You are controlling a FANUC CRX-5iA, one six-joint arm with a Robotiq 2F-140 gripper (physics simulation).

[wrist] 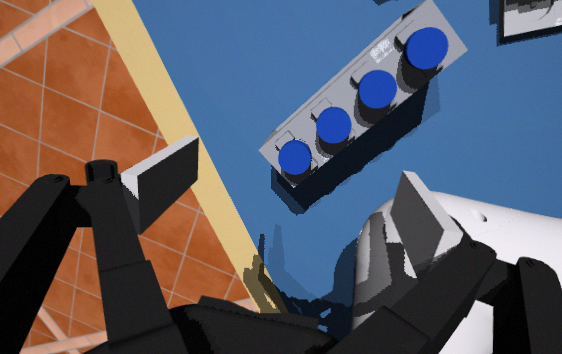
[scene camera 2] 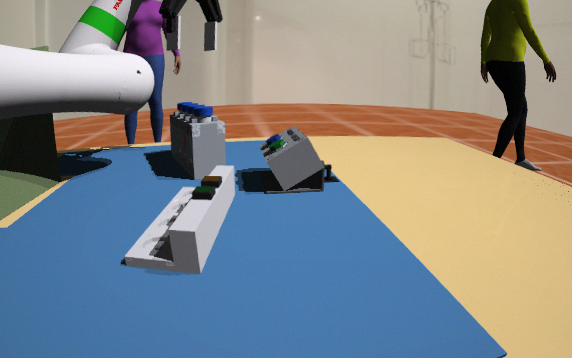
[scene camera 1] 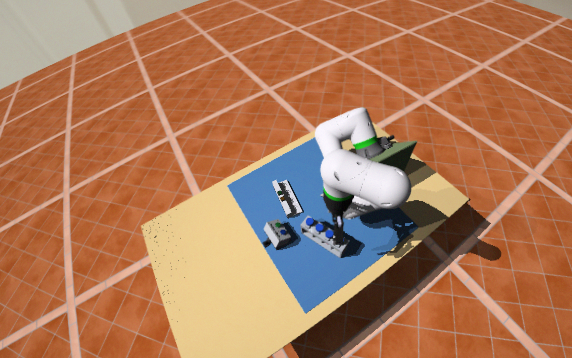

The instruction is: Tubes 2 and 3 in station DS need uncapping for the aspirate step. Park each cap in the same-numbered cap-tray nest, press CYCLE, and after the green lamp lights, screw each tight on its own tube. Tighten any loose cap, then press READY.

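Note:
The grey tube rack stands on the blue mat. Blue caps sit on all its tubes; in the wrist view they run from the lower left cap through two middle caps to the upper right cap. Tube numbers and cap tightness cannot be read. My gripper is wide open and empty, above the rack's end in scene camera 1. The white cap tray shows no cap in its visible nests. Its green lamp looks dark.
An amber lamp sits beside the green one. A tilted grey button box carries a blue button and a green button. The white arm reaches over the mat. Two people stand beyond the table.

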